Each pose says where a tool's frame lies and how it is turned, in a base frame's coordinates. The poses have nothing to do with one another.
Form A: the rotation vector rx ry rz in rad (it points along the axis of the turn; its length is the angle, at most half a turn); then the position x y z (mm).
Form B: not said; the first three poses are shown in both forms.
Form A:
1: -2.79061 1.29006 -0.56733 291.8 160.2 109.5
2: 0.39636 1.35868 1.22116 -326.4 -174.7 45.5
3: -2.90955 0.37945 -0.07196 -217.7 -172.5 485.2
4: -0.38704 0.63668 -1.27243 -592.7 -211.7 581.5
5: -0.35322 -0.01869 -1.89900 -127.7 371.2 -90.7
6: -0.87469 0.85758 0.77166 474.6 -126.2 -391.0
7: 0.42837 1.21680 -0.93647 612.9 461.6 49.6
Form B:
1:
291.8 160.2 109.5
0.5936 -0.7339 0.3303
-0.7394 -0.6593 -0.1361
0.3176 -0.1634 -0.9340

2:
-326.4 -174.7 45.5
-0.2359 -0.4249 0.8739
0.8238 0.3896 0.4118
-0.5154 0.8171 0.2582

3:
-217.7 -172.5 485.2
0.9657 -0.2486 0.0746
-0.2586 -0.9457 0.1970
0.0216 -0.2095 -0.9776

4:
-592.7 -211.7 581.5
0.1584 0.7565 0.6345
-0.9614 0.2646 -0.0755
-0.2250 -0.5981 0.7692

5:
-127.7 371.2 -90.7
-0.3078 0.9222 0.2342
-0.9174 -0.3530 0.1840
0.2523 -0.1582 0.9546

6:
474.6 -126.2 -391.0
0.4430 -0.8429 0.3054
0.2150 0.4306 0.8766
-0.8704 -0.3226 0.3720

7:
612.9 461.6 49.6
0.0506 0.7972 0.6016
-0.3774 0.5730 -0.7275
-0.9247 -0.1902 0.3299

